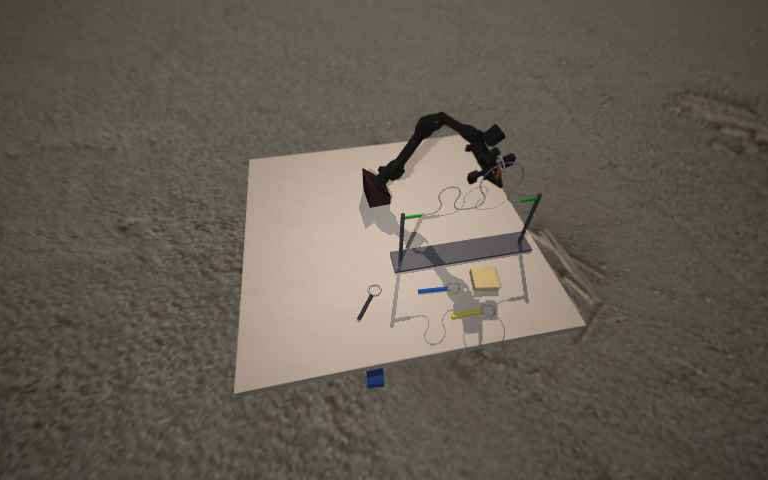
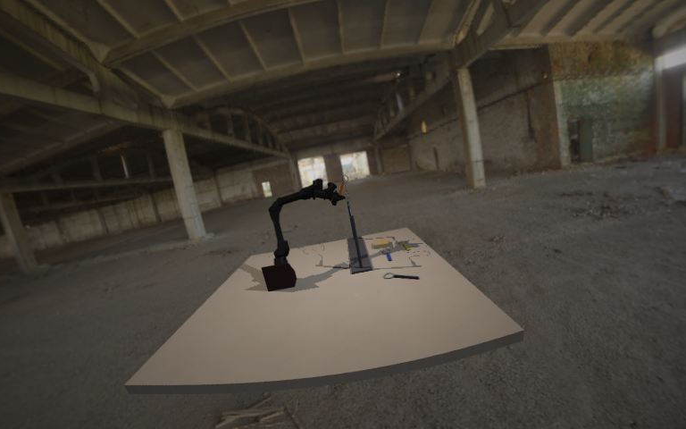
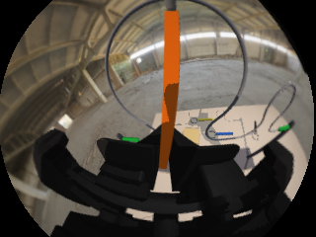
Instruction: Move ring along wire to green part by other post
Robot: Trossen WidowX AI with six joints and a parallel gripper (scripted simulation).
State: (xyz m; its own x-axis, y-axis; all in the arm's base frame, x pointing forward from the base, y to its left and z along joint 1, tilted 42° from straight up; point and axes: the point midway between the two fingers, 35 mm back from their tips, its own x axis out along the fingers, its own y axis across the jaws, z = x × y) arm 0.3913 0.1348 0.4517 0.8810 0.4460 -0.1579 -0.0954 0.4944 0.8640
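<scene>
The orange-handled ring lies 30 mm to the right of my gripper tip and 90 mm above it. The rest, counted from my gripper tip: tan block (180 mm ahead, 60 mm to the right, 340 mm below); blue-handled ring (190 mm ahead, 240 mm to the right, 350 mm below); yellow-handled ring (320 mm ahead, 150 mm to the right, 350 mm below).
</scene>
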